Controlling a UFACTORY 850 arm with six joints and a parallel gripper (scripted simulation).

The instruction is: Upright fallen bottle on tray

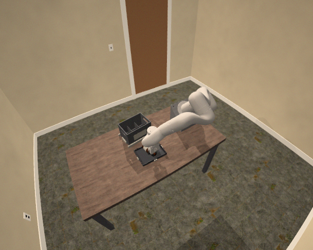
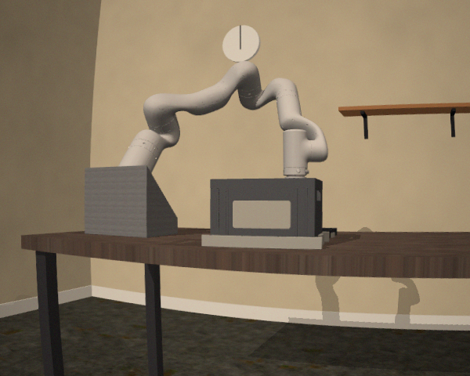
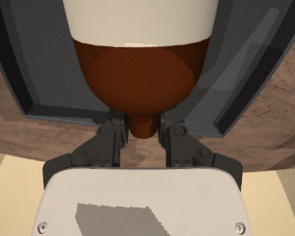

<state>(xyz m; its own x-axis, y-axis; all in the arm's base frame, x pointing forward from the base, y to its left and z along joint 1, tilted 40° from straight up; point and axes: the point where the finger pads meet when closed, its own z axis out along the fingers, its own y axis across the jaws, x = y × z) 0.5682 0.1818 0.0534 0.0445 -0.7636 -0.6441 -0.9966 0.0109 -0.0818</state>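
My gripper is now 60 mm to the left of the brown bottle. Also, from my hand: grey crate (20 mm behind, 330 mm to the right, 40 mm above); dark tray (10 mm ahead, 50 mm to the right, 30 mm below).
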